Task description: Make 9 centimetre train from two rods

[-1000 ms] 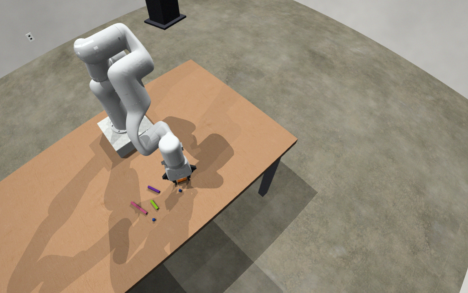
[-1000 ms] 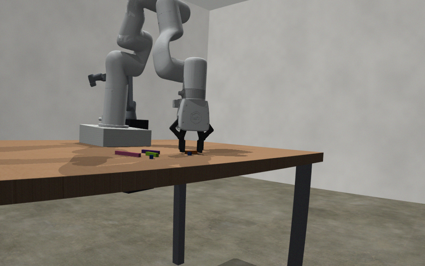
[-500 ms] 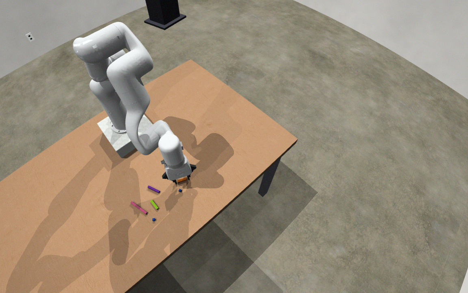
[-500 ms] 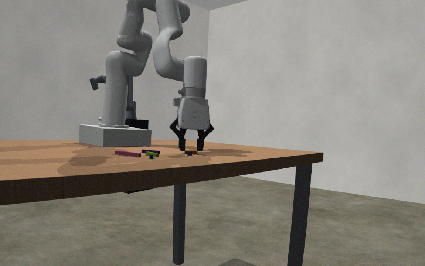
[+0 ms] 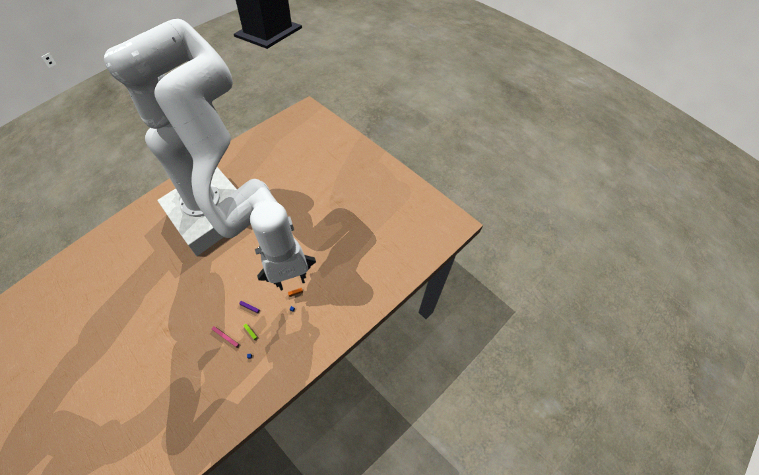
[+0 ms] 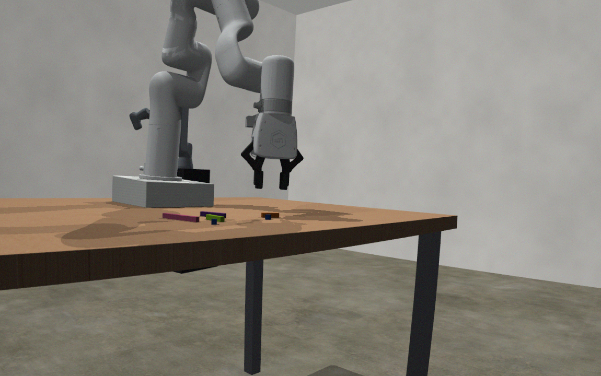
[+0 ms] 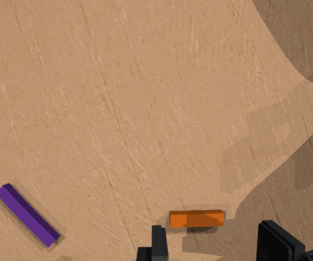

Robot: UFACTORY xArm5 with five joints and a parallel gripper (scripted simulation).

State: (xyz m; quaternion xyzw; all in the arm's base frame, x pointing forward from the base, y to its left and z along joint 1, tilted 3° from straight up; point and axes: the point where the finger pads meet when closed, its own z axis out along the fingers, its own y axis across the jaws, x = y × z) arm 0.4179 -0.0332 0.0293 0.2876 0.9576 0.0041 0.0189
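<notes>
Right now my hand is 20 mm past the lime rod, 160 mm to the left of it and 80 mm above it. The rest, counted from my hand: pink rod: 70 mm behind, 220 mm to the right, 80 mm below; then purple rod: 70 mm behind, 110 mm to the right, 80 mm below; then orange rod: 80 mm below.
</notes>
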